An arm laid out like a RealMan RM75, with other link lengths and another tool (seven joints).
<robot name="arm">
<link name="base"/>
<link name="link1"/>
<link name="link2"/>
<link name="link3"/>
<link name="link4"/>
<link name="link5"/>
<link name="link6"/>
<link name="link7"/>
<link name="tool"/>
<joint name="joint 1" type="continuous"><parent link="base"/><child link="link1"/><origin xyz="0 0 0.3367" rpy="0 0 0"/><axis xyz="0 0 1"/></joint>
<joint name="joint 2" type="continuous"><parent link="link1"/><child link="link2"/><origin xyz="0 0 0" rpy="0 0 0"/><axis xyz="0 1 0"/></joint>
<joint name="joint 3" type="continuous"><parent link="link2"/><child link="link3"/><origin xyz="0 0 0.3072" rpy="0 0 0"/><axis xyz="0 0 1"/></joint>
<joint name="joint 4" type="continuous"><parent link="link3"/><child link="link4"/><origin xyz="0 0 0" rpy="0 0 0"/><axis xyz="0 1 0"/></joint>
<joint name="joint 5" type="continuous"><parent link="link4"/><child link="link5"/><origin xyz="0 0 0.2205" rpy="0 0 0"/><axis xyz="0 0 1"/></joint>
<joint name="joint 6" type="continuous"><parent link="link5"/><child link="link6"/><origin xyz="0 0 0" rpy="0 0 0"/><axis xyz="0 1 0"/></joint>
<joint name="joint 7" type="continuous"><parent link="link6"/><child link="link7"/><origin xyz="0 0 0.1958" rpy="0 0 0"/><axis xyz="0 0 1"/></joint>
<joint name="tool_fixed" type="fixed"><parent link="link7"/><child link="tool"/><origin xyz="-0.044 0.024 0.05" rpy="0 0.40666 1.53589"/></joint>
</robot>
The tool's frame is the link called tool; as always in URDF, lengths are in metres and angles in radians. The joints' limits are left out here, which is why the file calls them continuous.
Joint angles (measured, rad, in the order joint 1, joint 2, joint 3, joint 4, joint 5, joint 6, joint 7), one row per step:
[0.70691, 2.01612, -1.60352, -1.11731, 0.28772, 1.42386, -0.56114]
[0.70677, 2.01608, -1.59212, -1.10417, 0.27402, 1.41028, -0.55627]
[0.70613, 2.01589, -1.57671, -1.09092, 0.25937, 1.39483, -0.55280]
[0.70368, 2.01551, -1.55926, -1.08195, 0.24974, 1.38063, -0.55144]
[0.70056, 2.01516, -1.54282, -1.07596, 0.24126, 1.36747, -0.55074]
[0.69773, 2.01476, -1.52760, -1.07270, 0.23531, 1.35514, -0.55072]
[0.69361, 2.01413, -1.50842, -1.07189, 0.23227, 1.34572, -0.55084]
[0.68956, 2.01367, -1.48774, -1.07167, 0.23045, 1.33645, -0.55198]
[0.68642, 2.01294, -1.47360, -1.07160, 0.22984, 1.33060, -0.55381]
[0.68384, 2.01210, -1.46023, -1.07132, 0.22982, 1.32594, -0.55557]
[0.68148, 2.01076, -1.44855, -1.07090, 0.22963, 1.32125, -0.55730]
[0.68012, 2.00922, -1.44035, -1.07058, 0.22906, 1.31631, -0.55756]
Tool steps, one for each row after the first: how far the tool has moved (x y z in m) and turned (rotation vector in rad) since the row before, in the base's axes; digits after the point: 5 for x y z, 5 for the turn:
[0.00466, 0.00383, 0.00284, 0.01871, -0.00428, -0.00672]
[0.00488, 0.00445, 0.00361, 0.02142, -0.00283, -0.00647]
[0.00378, 0.00392, 0.00350, 0.02050, 0.00305, -0.00596]
[0.00317, 0.00360, 0.00342, 0.01931, 0.00369, -0.00416]
[0.00196, 0.00353, 0.00314, 0.01785, 0.00543, -0.00161]
[0.00176, 0.00314, 0.00365, 0.01928, 0.00991, -0.00512]
[0.00142, 0.00317, 0.00373, 0.01946, 0.01165, -0.00487]
[0.00125, 0.00193, 0.00273, 0.01251, 0.00770, -0.00346]
[0.00115, 0.00170, 0.00258, 0.01127, 0.00737, -0.00381]
[0.00127, 0.00167, 0.00264, 0.01047, 0.00576, -0.00296]
[0.00083, 0.00180, 0.00234, 0.00949, 0.00372, -0.00107]

